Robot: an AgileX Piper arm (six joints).
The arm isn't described. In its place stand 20 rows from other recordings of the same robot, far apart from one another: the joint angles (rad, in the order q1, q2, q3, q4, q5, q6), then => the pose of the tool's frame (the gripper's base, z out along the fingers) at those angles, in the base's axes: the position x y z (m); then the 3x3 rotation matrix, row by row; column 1 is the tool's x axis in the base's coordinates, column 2 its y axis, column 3 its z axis.
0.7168 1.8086 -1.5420 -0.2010 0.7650 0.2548 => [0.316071, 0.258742, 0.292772], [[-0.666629, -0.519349, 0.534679], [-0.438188, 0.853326, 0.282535], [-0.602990, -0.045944, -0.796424]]
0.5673 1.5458 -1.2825 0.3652 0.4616 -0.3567 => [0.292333, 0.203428, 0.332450], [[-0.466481, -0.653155, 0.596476], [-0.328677, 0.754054, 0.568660], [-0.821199, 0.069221, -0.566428]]
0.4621 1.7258 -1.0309 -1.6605 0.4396 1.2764 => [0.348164, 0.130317, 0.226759], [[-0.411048, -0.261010, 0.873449], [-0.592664, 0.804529, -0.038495], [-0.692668, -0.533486, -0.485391]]
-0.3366 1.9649 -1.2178 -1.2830 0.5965 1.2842 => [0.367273, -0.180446, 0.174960], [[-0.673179, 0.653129, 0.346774], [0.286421, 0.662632, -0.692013], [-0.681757, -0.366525, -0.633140]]
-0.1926 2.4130 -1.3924 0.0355 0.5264 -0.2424 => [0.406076, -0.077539, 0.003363], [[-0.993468, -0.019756, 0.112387], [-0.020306, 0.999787, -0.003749], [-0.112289, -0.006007, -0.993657]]
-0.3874 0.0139 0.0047 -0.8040 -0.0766 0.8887 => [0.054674, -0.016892, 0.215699], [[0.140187, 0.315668, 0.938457], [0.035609, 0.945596, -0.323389], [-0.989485, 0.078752, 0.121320]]
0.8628 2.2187 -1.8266 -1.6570 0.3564 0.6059 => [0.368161, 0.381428, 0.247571], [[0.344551, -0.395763, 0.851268], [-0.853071, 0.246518, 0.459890], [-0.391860, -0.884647, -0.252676]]
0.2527 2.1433 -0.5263 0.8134 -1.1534 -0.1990 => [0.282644, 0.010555, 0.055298], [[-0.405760, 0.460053, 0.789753], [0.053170, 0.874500, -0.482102], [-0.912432, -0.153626, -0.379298]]
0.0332 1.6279 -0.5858 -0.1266 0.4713 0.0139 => [0.230901, 0.002449, 0.120903], [[-0.981262, -0.122306, 0.148885], [-0.131342, 0.989950, -0.052415], [-0.140978, -0.070988, -0.987464]]
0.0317 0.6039 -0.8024 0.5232 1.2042 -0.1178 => [0.074518, 0.044832, 0.345500], [[-0.788068, -0.262643, 0.556747], [0.051098, 0.873385, 0.484343], [-0.613464, 0.410144, -0.674866]]
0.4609 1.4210 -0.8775 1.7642 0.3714 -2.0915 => [0.263004, 0.166786, 0.285585], [[-0.097781, -0.779814, 0.618328], [-0.370333, 0.605198, 0.704691], [-0.923738, -0.160082, -0.347968]]
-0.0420 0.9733 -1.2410 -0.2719 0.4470 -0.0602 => [0.190038, -0.018560, 0.478935], [[-0.121393, 0.126614, 0.984496], [-0.294853, 0.942462, -0.157565], [-0.947800, -0.309409, -0.077076]]
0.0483 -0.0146 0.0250 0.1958 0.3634 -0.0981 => [0.052264, 0.008827, 0.173540], [[-0.285003, -0.090618, 0.954234], [0.071223, 0.990767, 0.115360], [-0.955877, 0.100841, -0.275917]]
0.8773 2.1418 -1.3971 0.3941 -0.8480 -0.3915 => [0.329021, 0.354829, 0.216979], [[0.163351, -0.538473, 0.826658], [0.012628, 0.838985, 0.544007], [-0.986487, -0.078425, 0.143849]]
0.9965 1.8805 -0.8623 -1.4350 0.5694 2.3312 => [0.220419, 0.251175, 0.126718], [[-0.723311, 0.031002, 0.689826], [0.121392, 0.989143, 0.082831], [-0.679769, 0.143652, -0.719221]]
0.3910 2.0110 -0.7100 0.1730 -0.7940 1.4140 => [0.323858, 0.121419, 0.097339], [[-0.288143, 0.373323, 0.881818], [0.954018, 0.191356, 0.230723], [-0.082607, 0.907752, -0.411295]]
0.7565 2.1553 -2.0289 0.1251 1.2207 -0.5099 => [0.332530, 0.328512, 0.263383], [[-0.299212, -0.943526, 0.142237], [-0.896945, 0.328973, 0.295408], [-0.325518, -0.039189, -0.944724]]
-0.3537 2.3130 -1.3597 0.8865 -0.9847 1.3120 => [0.418343, -0.217084, 0.120943], [[0.850586, -0.193633, 0.488887], [0.454262, -0.197712, -0.868652], [0.264859, 0.960945, -0.080211]]
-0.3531 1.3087 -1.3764 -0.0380 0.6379 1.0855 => [0.270520, -0.101893, 0.423946], [[0.102282, 0.558633, 0.823084], [0.889147, 0.319672, -0.327455], [-0.446044, 0.765336, -0.464010]]
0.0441 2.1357 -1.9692 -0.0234 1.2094 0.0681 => [0.460474, 0.018326, 0.255528], [[-0.960069, 0.019450, 0.279088], [0.017467, 0.999801, -0.009592], [-0.279219, -0.004334, -0.960218]]
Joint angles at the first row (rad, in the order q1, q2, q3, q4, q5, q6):
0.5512, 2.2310, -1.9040, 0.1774, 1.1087, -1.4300
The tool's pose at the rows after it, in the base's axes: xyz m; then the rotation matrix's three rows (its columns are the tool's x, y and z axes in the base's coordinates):
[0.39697, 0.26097, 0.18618], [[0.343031, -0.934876, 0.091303], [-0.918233, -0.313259, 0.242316], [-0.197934, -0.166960, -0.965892]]
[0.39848, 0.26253, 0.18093], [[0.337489, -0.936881, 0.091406], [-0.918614, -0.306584, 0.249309], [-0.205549, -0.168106, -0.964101]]
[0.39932, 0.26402, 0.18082], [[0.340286, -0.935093, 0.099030], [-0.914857, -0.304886, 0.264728], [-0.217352, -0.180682, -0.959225]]
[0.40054, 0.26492, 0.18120], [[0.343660, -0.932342, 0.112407], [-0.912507, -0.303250, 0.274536], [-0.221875, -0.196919, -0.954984]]
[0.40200, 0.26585, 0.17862], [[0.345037, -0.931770, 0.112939], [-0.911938, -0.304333, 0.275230], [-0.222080, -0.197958, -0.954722]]
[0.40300, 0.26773, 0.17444], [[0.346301, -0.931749, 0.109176], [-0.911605, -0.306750, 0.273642], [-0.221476, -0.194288, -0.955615]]
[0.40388, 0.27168, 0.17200], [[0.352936, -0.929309, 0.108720], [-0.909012, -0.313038, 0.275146], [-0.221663, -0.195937, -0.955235]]
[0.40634, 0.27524, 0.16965], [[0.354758, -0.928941, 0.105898], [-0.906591, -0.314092, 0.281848], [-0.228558, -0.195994, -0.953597]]
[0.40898, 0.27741, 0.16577], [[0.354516, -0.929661, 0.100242], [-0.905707, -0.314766, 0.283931], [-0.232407, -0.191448, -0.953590]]
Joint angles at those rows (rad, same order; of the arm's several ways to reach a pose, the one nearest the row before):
0.5512, 2.2544, -1.9061, 0.1783, 1.1073, -1.4236
0.5512, 2.2662, -1.9061, 0.1864, 1.0922, -1.4227
0.5512, 2.2674, -1.9061, 0.1986, 1.0766, -1.4303
0.5512, 2.2675, -1.9061, 0.2020, 1.0597, -1.4349
0.5512, 2.2768, -1.9129, 0.2028, 1.0564, -1.4372
0.5534, 2.2898, -1.9206, 0.2031, 1.0550, -1.4375
0.5593, 2.3042, -1.9376, 0.2031, 1.0560, -1.4383
0.5616, 2.3236, -1.9642, 0.2102, 1.0618, -1.4395
0.5616, 2.3440, -1.9871, 0.2149, 1.0684, -1.4406

